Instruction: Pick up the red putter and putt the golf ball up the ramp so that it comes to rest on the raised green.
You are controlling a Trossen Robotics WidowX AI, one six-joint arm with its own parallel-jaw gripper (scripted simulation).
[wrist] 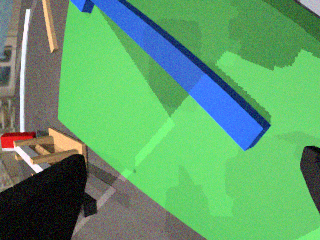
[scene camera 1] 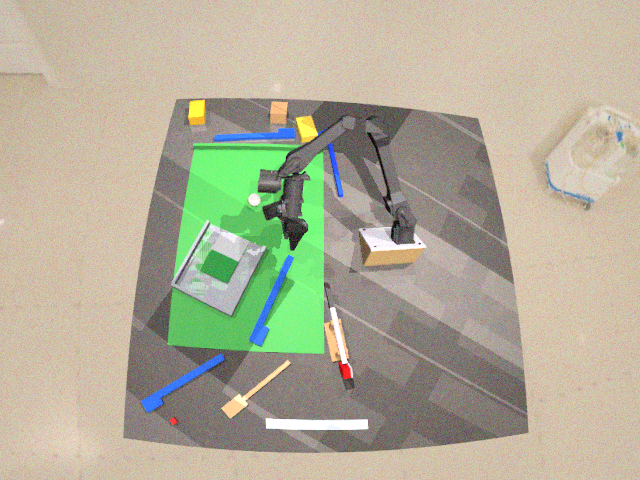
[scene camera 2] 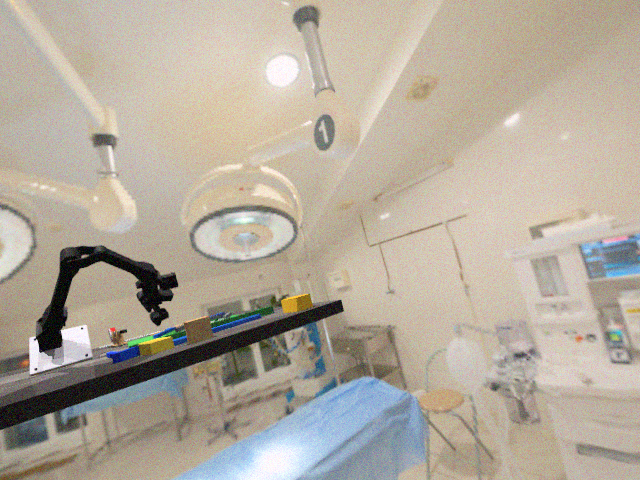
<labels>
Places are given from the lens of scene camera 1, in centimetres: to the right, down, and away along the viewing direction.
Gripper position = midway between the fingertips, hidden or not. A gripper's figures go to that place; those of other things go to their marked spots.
my gripper (scene camera 1: 289,244): -9, 1, 128
white strip (scene camera 1: 270,423): -14, 53, 113
</labels>
